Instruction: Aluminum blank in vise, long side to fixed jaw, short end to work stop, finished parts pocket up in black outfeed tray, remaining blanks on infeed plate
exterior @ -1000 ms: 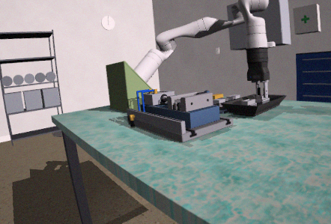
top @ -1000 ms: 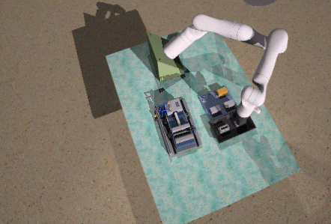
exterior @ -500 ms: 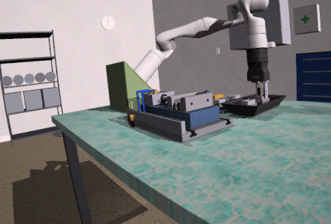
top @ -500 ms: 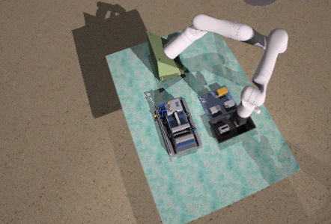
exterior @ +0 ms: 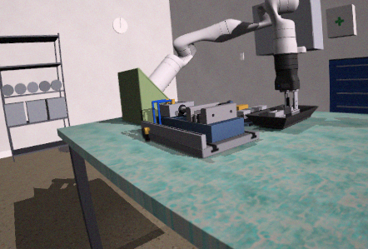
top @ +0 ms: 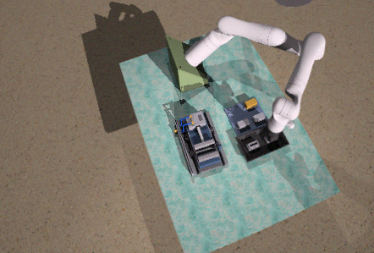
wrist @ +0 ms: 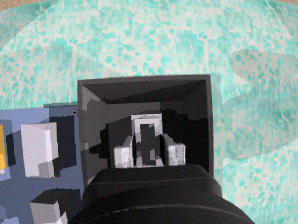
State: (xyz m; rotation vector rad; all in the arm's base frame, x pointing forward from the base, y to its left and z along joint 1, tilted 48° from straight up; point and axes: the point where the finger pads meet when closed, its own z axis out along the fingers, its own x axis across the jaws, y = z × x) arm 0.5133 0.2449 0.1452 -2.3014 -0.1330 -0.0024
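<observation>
Now: hand 12 cm past the gray blank, 2 cm to the left of it and 3 cm above it. Also, from my hand: fixed jaw: 1 cm ahead, 34 cm to the right, 2 cm above; yellow brass blank: 22 cm behind, 3 cm to the right, 3 cm below; blue infeed plate: 16 cm behind, 7 cm to the right, 6 cm below.
</observation>
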